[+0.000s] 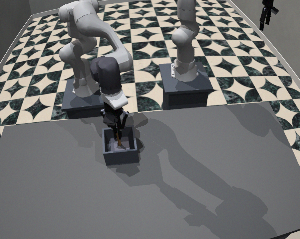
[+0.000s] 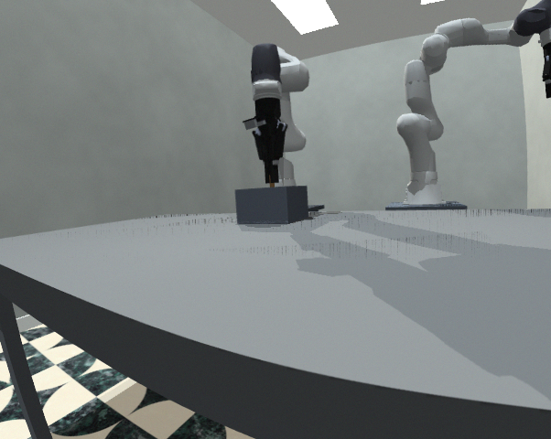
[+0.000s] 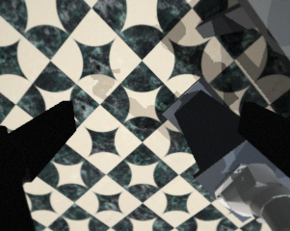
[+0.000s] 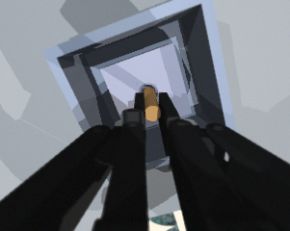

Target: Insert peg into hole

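Observation:
My right hand is 100 mm above the pale plate. From my right hand the other things lie so: orange peg 50 mm below; dark blue-grey box 120 mm below.

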